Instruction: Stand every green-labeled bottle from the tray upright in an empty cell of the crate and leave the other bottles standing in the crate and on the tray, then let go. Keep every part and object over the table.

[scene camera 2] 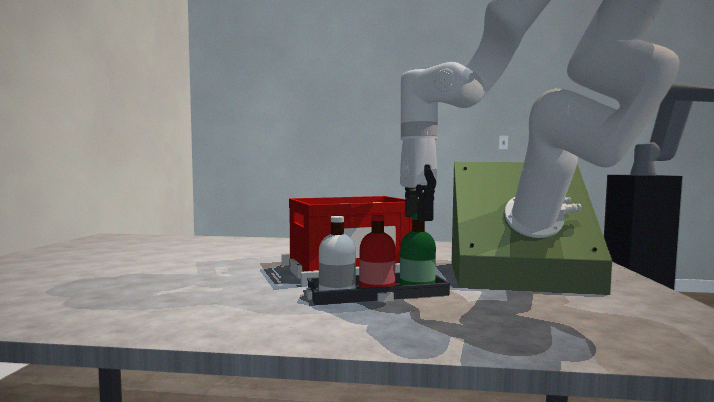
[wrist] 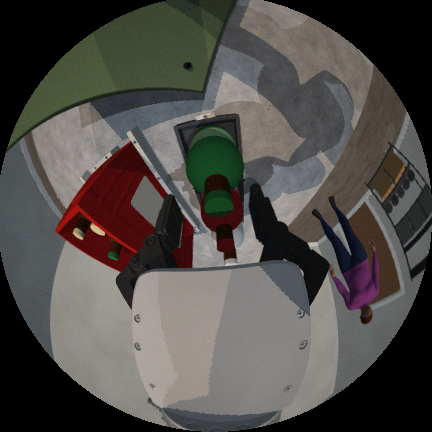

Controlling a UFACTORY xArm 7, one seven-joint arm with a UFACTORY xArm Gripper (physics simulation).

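Places are measured from the arm's base along level axes (x ahead, y left, z up), in centimetres.
Where they show: gripper, fingertip midpoint: (scene camera 2: pixel 418 218) (wrist: pixel 212 199); arm's base, link origin: (scene camera 2: pixel 533 216).
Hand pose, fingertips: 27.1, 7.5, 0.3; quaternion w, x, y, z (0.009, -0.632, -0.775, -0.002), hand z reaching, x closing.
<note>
Things, the pixels of their top centre, and the offset from my fingertips, as dx, dy, dz.
- green-labeled bottle, top centre: (wrist: pixel 218 207) (scene camera 2: pixel 418 214) +0.1, +0.5, +1.0
- red bottle, top centre: (wrist: pixel 225 248) (scene camera 2: pixel 377 215) +8.7, +2.4, +1.0
- white bottle, top centre: (scene camera 2: pixel 337 216) (wrist: pixel 230 264) +16.8, +4.7, +1.0
- red crate, top centre: (wrist: pixel 144 264) (scene camera 2: pixel 356 202) +12.9, -11.1, +2.5
- green-capped neck, top centre: (wrist: pixel 113 253) +15.9, -20.9, +0.3
- pale rail, top centre: (wrist: pixel 169 194) +10.4, -7.9, -12.0
The green-labeled bottle (scene camera 2: pixel 418 255) (wrist: pixel 214 157) stands upright at the right end of the black tray (scene camera 2: pixel 350 296) (wrist: pixel 237 131) in the scene view. A red bottle (scene camera 2: pixel 377 250) (wrist: pixel 236 212) stands in the middle and a white bottle (scene camera 2: pixel 337 250) (wrist: pixel 239 236) at the left end. My gripper (scene camera 2: pixel 419 217) (wrist: pixel 212 199) is open and empty, pointing down at the green bottle's cap. In the scene view the fingers overlap the cap and hide part of it. The red crate (scene camera 2: pixel 303 237) (wrist: pixel 112 182) stands behind the tray.
In the wrist view, white-capped necks (wrist: pixel 80 230) and a green-capped neck (wrist: pixel 114 249) show inside the crate; its cells are mostly hidden. A pale rail (wrist: pixel 162 177) runs between crate and tray. The green sloped base (scene camera 2: pixel 530 272) (wrist: pixel 135 55) stands right of the tray in the scene view.
</note>
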